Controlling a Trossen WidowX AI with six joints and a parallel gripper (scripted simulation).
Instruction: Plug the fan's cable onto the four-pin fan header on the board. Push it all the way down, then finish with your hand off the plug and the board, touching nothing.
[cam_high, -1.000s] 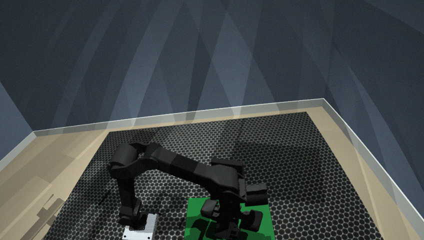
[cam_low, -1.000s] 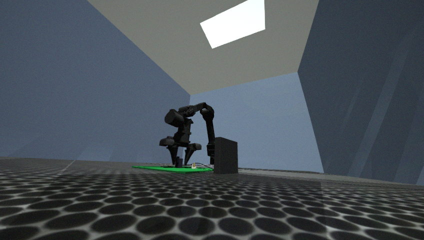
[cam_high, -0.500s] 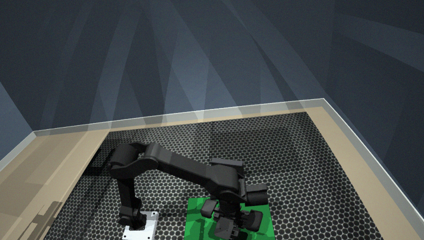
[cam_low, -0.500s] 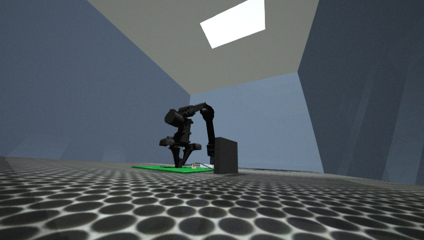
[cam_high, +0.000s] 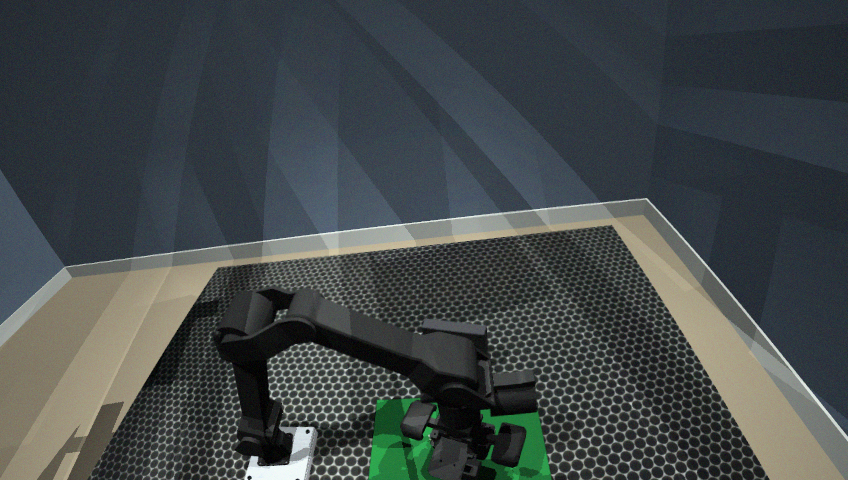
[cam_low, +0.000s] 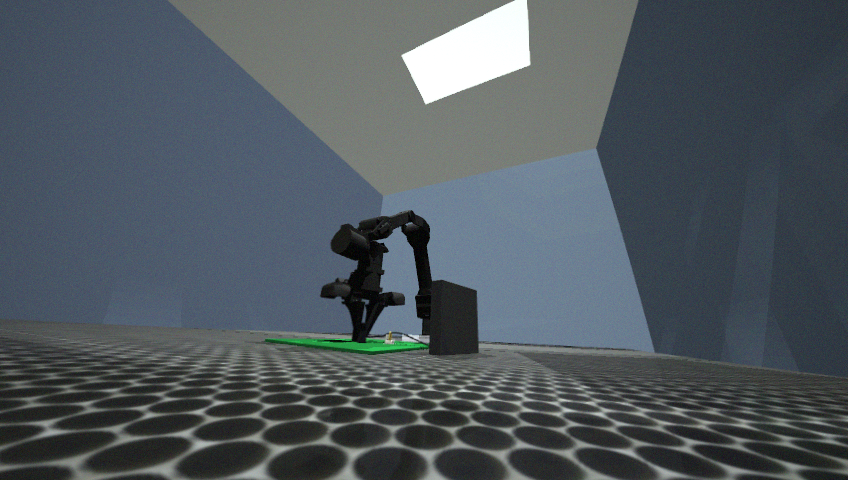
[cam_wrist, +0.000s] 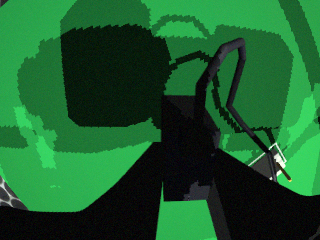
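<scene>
Right now my gripper tip is 3 cm above the green board, 1 cm to the right of it and 1 cm past it. Also, from my gripper tip: black fan: 20 cm to the left, 4 cm above, 1 cm ahead; then fan cable plug: 1 cm to the right, 1 cm above.
</scene>
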